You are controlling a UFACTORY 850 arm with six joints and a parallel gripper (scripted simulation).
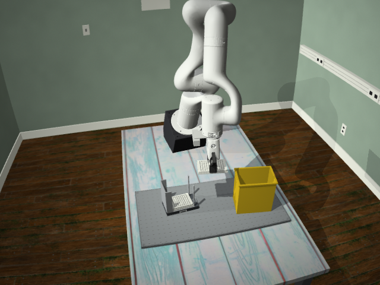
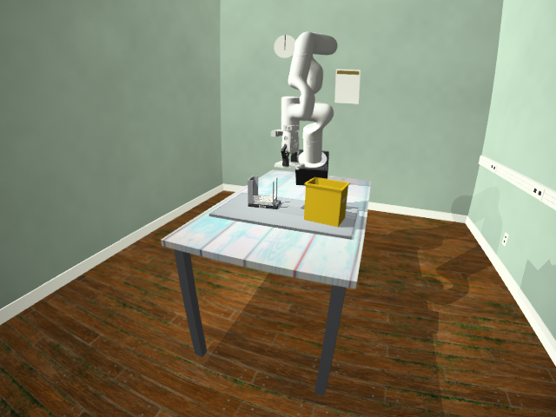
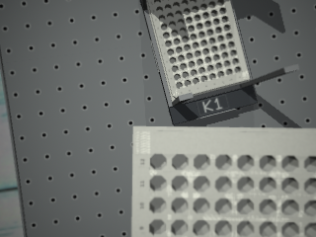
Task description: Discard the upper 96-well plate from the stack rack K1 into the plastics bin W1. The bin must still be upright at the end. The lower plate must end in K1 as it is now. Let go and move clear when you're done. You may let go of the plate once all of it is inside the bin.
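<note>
My hand is 190 mm to the right of the yellow plastics bin, 160 mm above it and 70 mm short of it.
</note>
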